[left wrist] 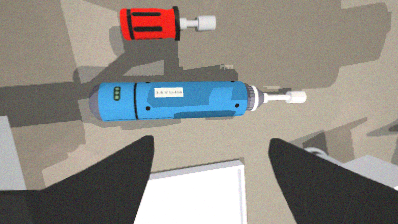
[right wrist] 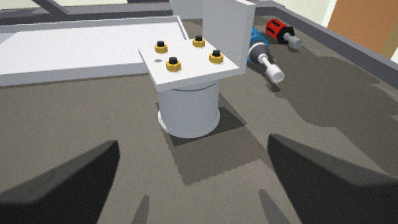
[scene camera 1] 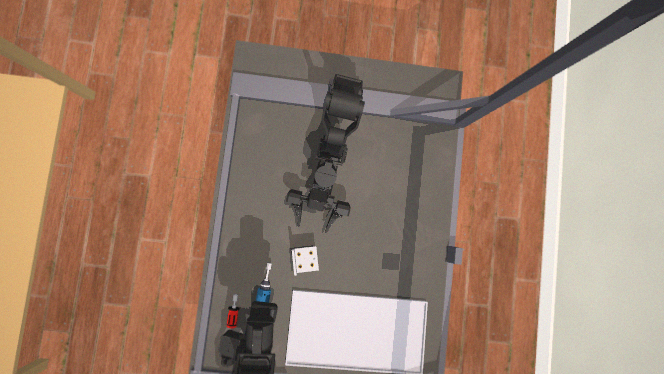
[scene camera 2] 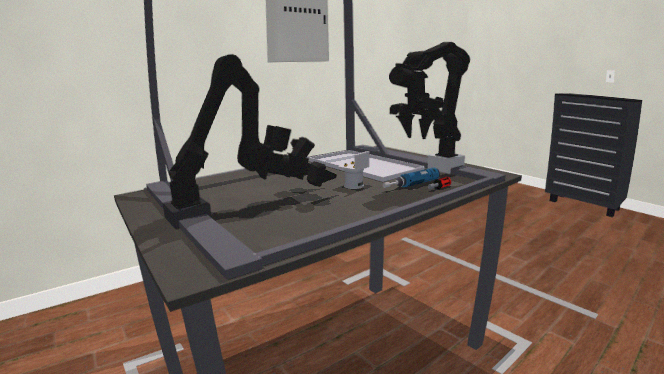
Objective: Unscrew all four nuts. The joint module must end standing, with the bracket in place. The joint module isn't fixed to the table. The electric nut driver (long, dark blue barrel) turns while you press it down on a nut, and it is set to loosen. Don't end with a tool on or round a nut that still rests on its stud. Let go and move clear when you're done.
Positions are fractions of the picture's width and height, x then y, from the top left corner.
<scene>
In view: my left gripper (scene camera 2: 0.63,0.37), my right gripper (scene camera 1: 0.47,0.61), a blue electric nut driver (left wrist: 0.29,0.45), a white tray (scene camera 1: 0.49,0.87), a red-handled tool (left wrist: 0.34,0.12) and a joint module (right wrist: 0.48,0.50).
The white tray shows as well in scene camera 2 (scene camera 2: 0.57,0.45). My left gripper also shows in the left wrist view (left wrist: 0.53,0.65). My right gripper also shows in the right wrist view (right wrist: 0.49,0.65).
</scene>
